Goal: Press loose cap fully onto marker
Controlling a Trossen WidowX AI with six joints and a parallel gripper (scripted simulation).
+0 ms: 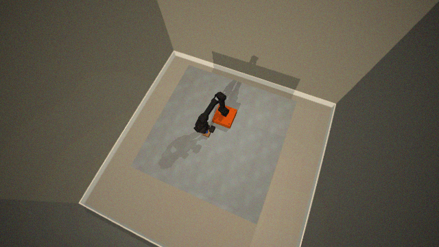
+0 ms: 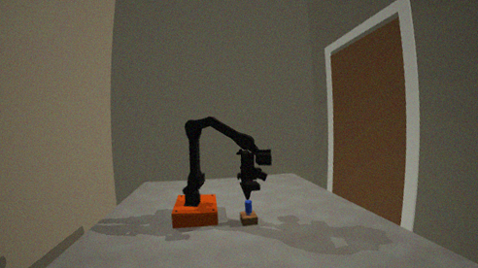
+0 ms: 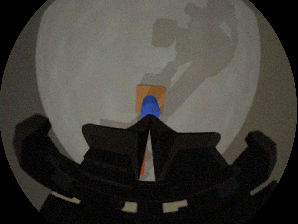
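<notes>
My gripper tip is now 3 cm above the blue cap. Also, from my gripper tip: brown holder block (9 cm below).
</notes>
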